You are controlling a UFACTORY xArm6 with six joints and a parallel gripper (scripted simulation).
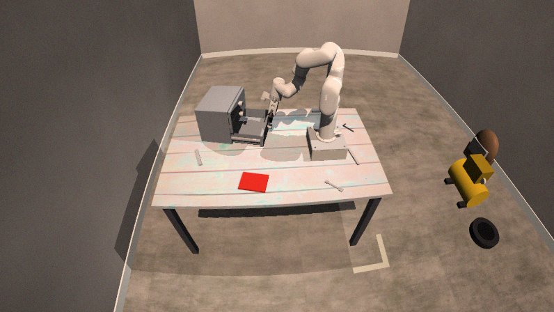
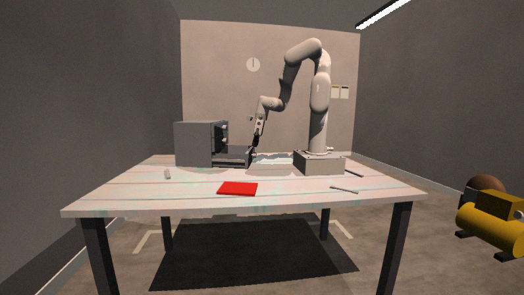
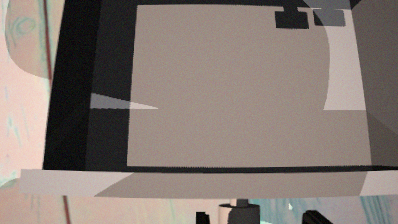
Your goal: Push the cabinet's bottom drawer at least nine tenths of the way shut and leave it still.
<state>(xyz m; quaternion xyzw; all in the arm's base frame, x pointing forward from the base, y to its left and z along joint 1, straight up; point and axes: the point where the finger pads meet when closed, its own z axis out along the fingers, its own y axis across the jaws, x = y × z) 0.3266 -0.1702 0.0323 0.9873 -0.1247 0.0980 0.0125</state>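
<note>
My gripper is now 130 mm short of the bottom drawer, 30 mm to the left of it and 100 mm above it. Round my hand: flat red square: 120 mm ahead, 420 mm to the left, 120 mm below; then tool: 530 mm behind, 20 mm to the right, 120 mm below.
</note>
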